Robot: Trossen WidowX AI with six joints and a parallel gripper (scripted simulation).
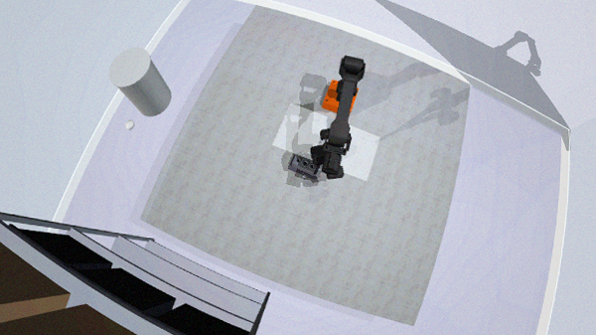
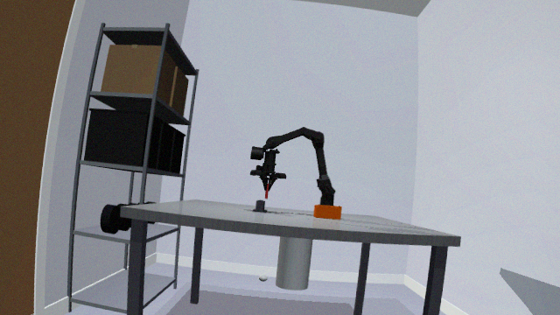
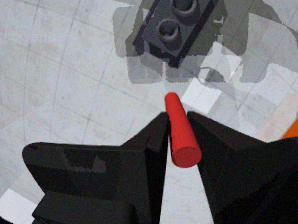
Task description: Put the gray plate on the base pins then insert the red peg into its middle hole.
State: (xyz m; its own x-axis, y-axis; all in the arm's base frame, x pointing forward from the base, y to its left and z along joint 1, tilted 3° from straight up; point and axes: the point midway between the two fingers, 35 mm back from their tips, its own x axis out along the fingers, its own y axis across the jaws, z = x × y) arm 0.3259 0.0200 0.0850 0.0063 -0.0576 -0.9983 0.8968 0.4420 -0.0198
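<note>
The gray plate lies 30 mm ahead of my gripper tip, 90 mm to the right of it and 70 mm below it. Also, from my gripper tip: red peg: right at my gripper tip; then dark base: 30 mm ahead, 90 mm to the right, 110 mm below.
</note>
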